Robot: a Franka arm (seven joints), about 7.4 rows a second.
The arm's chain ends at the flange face. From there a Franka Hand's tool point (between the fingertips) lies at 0.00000 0.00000 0.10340 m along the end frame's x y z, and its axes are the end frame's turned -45 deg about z.
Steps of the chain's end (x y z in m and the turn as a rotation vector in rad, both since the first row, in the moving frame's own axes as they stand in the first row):
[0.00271, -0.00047, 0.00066, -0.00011, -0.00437, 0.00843]
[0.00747, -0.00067, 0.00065, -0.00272, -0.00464, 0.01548]
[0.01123, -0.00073, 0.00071, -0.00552, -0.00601, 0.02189]
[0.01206, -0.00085, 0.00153, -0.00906, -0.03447, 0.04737]
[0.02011, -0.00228, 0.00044, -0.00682, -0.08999, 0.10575]
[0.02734, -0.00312, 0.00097, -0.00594, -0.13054, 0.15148]
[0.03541, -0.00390, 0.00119, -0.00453, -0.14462, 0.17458]
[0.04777, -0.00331, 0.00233, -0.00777, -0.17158, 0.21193]
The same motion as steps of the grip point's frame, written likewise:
[0.00192, 0.00127, 0.00066, 0.00301, -0.00317, 0.00843]
[0.00522, 0.00466, 0.00065, 0.00136, -0.00520, 0.01548]
[0.00761, 0.00738, 0.00071, 0.00035, -0.00815, 0.02189]
[0.00599, 0.00599, 0.00146, 0.01797, -0.03078, 0.04737]
[0.00910, 0.00617, 0.00002, 0.05881, -0.06846, 0.10575]
[0.01231, 0.00732, 0.00009, 0.08811, -0.09651, 0.15148]
[0.01787, 0.01118, 0.00011, 0.09906, -0.10546, 0.17458]
[0.02443, 0.01823, 0.00081, 0.11583, -0.12682, 0.21193]

